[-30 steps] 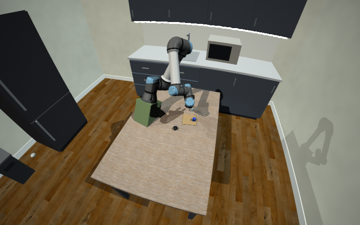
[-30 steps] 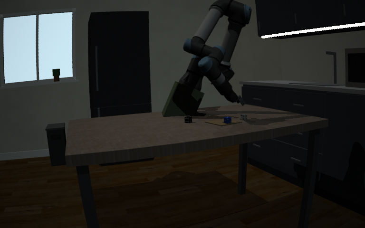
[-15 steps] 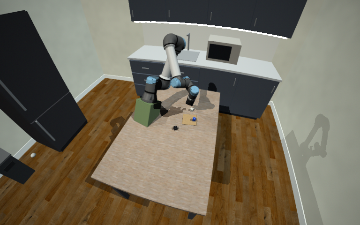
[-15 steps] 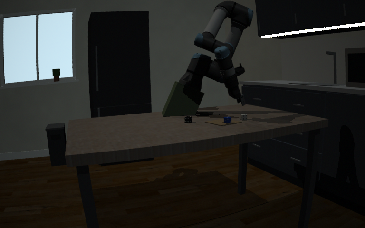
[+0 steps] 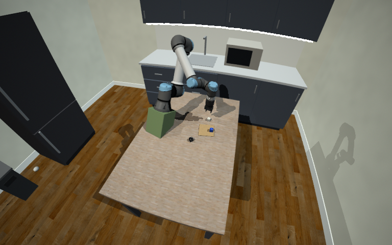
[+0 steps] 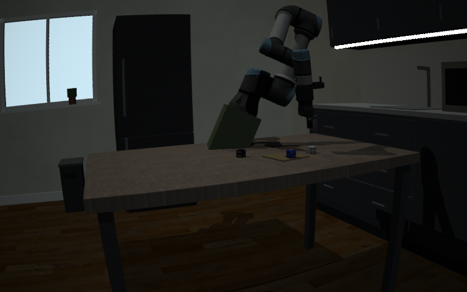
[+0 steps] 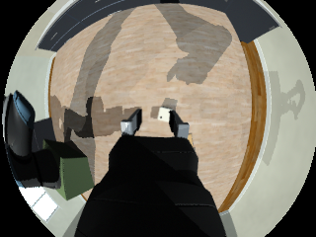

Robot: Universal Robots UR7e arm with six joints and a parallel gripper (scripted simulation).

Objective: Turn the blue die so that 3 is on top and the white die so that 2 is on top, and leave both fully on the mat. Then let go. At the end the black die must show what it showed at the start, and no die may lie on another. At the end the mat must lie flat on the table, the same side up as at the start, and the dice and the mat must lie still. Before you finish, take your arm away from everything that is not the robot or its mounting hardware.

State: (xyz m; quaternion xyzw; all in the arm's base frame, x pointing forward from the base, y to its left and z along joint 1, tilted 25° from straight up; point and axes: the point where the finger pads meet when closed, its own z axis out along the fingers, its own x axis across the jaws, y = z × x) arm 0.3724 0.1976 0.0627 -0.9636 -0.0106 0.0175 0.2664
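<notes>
Now: hand 1 cm short of the white die, 1 cm to the left of it and 10 cm above it. Also, from my hand: black die 5 cm behind, 31 cm to the right, 10 cm below; then blue die 8 cm ahead, 14 cm to the right, 10 cm below; then tan mat 3 cm ahead, 14 cm to the right, 12 cm below.
</notes>
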